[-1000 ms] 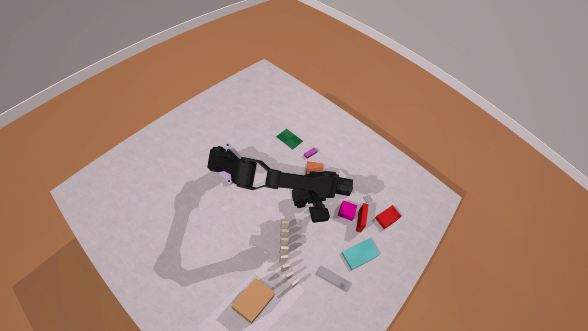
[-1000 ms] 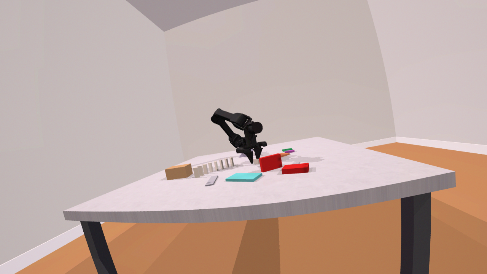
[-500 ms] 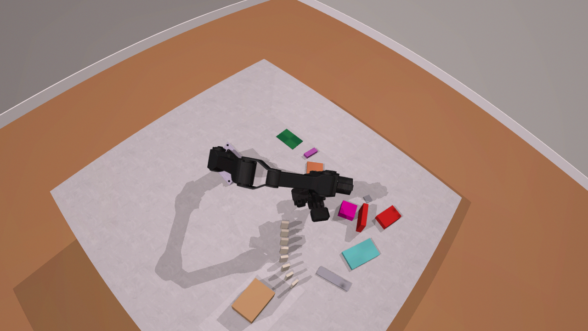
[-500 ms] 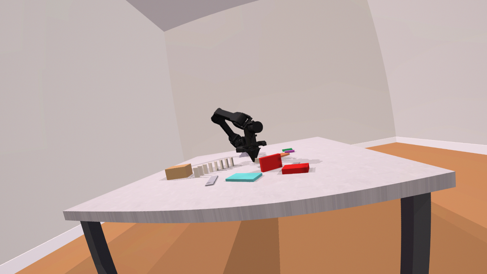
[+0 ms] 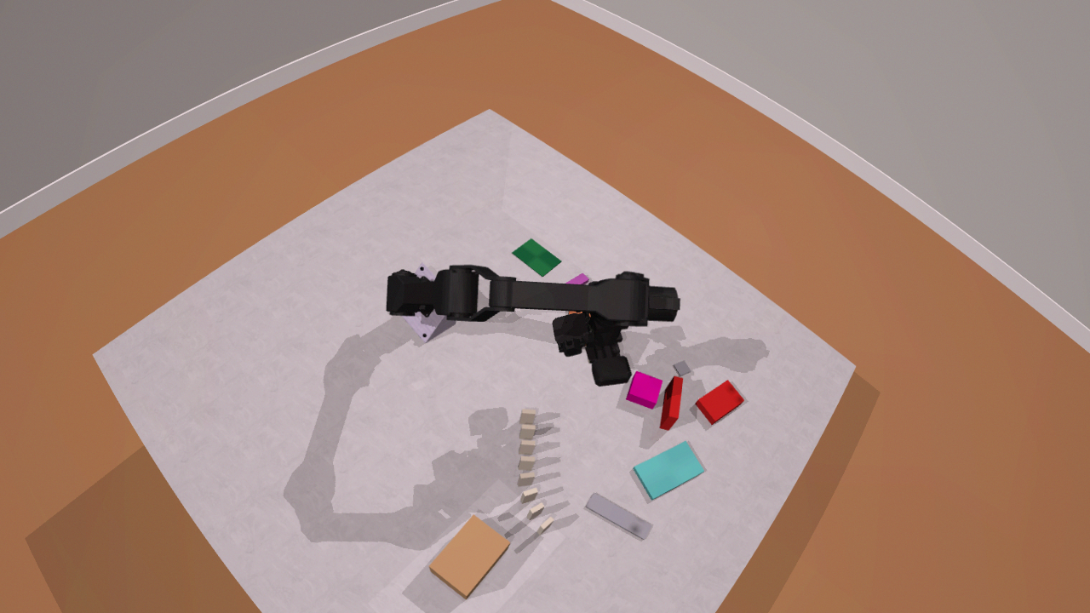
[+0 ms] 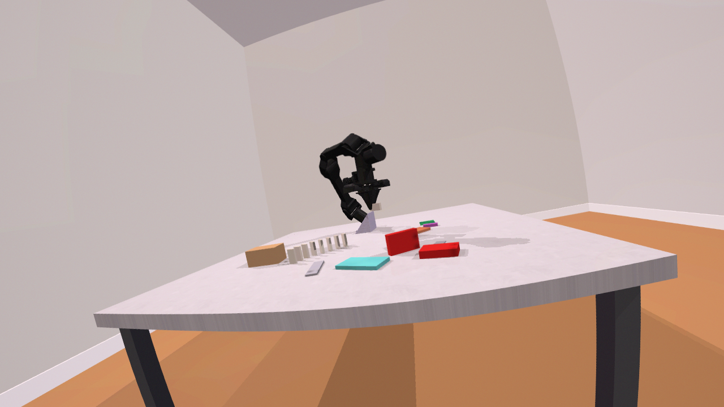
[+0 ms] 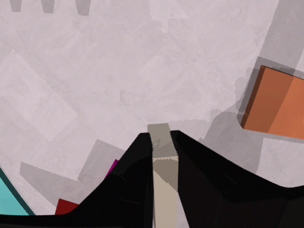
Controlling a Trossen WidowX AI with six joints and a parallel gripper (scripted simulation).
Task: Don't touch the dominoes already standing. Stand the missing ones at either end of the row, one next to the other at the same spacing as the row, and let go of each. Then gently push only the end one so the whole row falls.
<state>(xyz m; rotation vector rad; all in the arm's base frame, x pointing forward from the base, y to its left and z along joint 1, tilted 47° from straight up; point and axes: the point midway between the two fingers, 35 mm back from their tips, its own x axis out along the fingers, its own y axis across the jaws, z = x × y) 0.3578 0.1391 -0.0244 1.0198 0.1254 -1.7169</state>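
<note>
Right now the magenta cube is 10 cm ahead of my gripper tip, 10 cm to the left of it and 11 cm below it. The rest, counted from my gripper tip: orange slab 11 cm behind, 13 cm to the left, 12 cm below; cyan slab 25 cm ahead, 12 cm below; small grey cube 12 cm ahead, 21 cm to the left, 13 cm below.
</note>
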